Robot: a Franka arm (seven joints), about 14 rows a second.
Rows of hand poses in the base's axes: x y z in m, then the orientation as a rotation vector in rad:
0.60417, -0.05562, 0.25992, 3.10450, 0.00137, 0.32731
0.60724, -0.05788, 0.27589, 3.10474, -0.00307, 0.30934
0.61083, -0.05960, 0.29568, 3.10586, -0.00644, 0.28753
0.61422, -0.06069, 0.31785, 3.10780, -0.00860, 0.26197
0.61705, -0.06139, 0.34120, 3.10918, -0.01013, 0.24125
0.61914, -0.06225, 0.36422, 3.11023, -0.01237, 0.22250
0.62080, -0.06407, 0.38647, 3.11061, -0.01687, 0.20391
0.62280, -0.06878, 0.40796, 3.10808, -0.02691, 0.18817
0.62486, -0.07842, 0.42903, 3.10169, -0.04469, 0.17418
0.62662, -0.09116, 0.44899, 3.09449, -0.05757, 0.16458
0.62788, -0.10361, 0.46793, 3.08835, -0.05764, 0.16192
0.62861, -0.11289, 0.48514, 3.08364, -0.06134, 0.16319
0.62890, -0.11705, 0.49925, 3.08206, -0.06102, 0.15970
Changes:
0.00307, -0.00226, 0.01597, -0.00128, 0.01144, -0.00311
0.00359, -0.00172, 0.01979, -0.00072, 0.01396, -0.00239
0.00339, -0.00109, 0.02217, -0.00013, 0.01642, -0.00159
0.00283, -0.00070, 0.02335, -0.00016, 0.01330, -0.00115
0.00209, -0.00086, 0.02302, -0.00018, 0.01203, -0.00159
0.00166, -0.00182, 0.02225, -0.00061, 0.01188, -0.00308
0.00200, -0.00471, 0.02149, -0.00295, 0.00992, -0.00679
0.00206, -0.00964, 0.02107, -0.00620, 0.00864, -0.01200
0.00176, -0.01274, 0.01996, -0.00693, 0.00588, -0.00888
0.00126, -0.01245, 0.01894, -0.00622, 0.00162, -0.00048
0.00073, -0.00928, 0.01721, -0.00445, -0.00095, -0.00266
0.00029, -0.00416, 0.01411, -0.00173, 0.00224, 0.00003

